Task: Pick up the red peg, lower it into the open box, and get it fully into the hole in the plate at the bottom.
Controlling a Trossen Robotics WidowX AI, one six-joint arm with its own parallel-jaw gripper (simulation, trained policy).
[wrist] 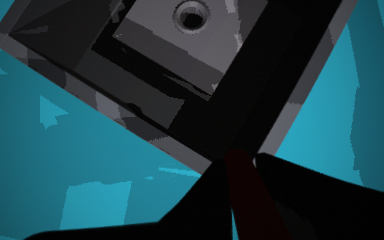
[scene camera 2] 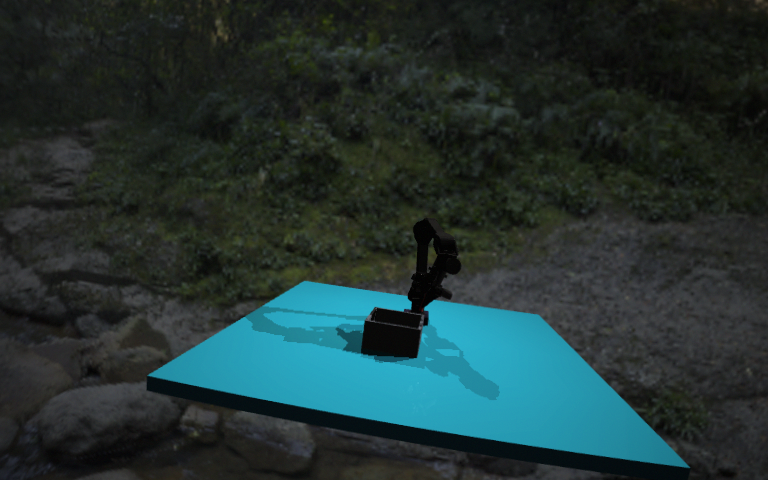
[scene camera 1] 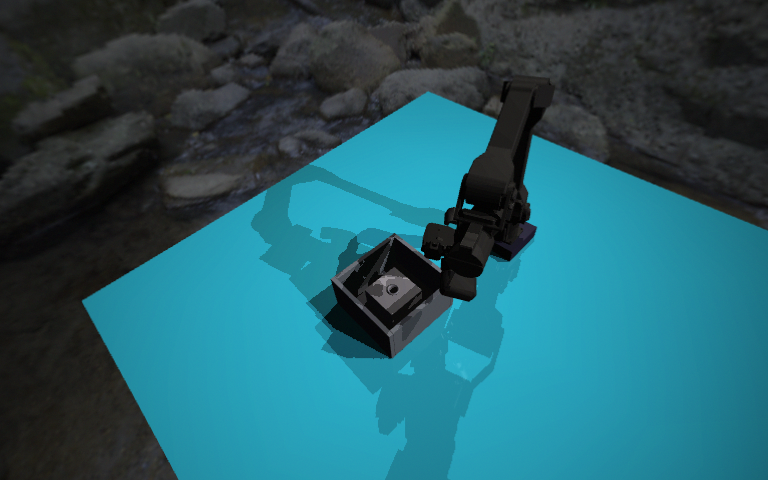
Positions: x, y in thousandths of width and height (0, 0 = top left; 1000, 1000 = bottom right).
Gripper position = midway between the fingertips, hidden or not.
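Labels:
The gripper appears in the wrist view (626, 694), and a dark grey box appears in the wrist view (676, 406) as well. With the gripper visible in scene camera 2 (549, 639), the box can be found in scene camera 2 (492, 699). Both are also present elsewhere: the gripper in scene camera 1 (577, 568), the box in scene camera 1 (455, 595).

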